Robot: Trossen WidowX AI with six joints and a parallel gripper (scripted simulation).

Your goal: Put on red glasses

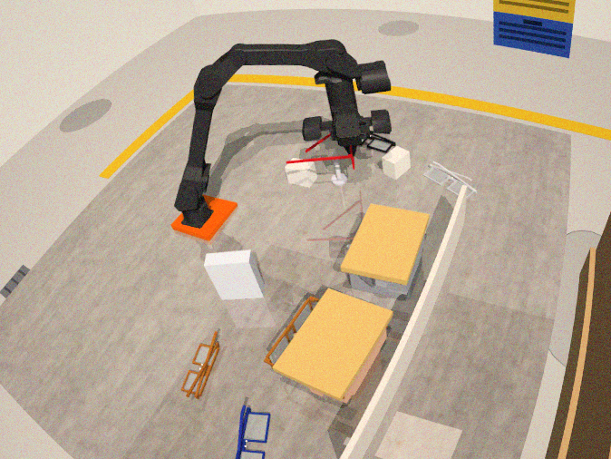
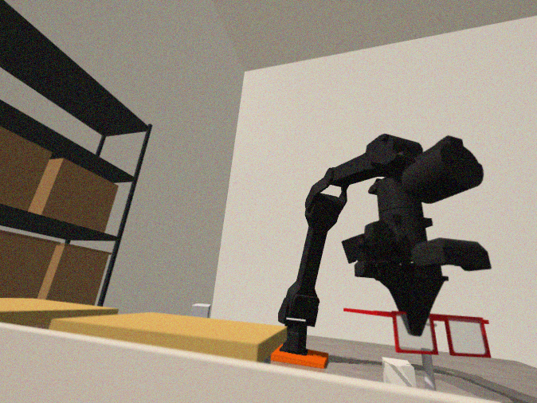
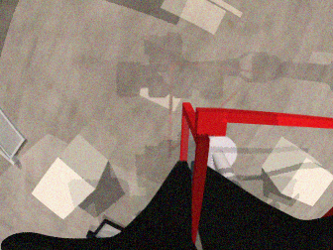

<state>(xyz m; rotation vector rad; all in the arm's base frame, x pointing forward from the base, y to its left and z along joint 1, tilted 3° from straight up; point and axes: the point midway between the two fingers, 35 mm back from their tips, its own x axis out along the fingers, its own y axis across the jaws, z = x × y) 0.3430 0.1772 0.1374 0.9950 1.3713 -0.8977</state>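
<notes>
Right now my gripper tip is 8 cm above the white post, 6 cm past it and 3 cm to the right of it. The rest, counted from my gripper tip: cream wall 35 cm to the right, 24 cm ahead, 5 cm below.
</notes>
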